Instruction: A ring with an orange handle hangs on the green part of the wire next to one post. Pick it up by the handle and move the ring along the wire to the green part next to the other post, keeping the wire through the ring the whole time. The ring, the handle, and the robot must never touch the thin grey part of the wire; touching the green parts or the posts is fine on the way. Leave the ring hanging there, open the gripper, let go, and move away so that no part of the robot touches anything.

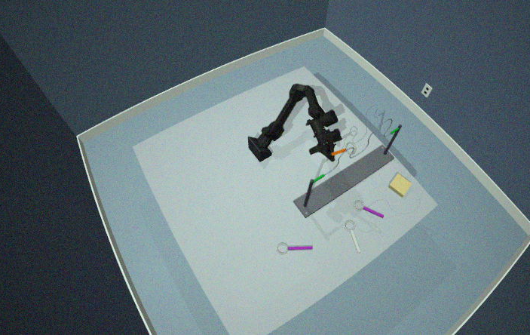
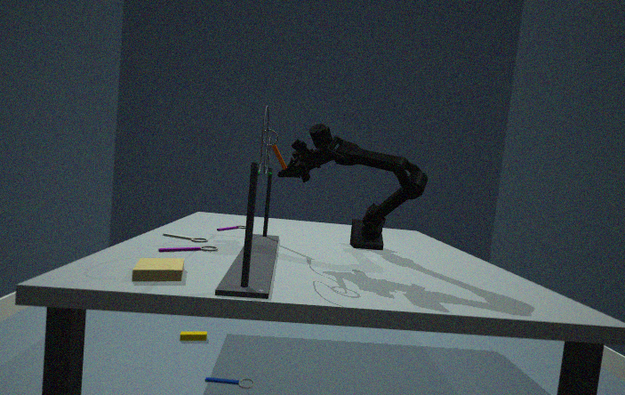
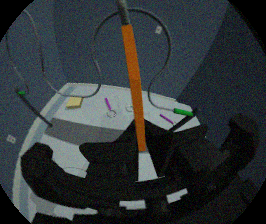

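My gripper tip is 20 mm short of the orange-handled ring, 30 mm to the right of it and 80 mm below it. The rest, counted from my gripper tip: yellow block 290 mm ahead, 330 mm to the right, 740 mm below; then blue-handled ring 90 mm ahead, 20 mm to the right, 750 mm below; then white-handled ring 290 mm ahead, 60 mm to the right, 250 mm below.
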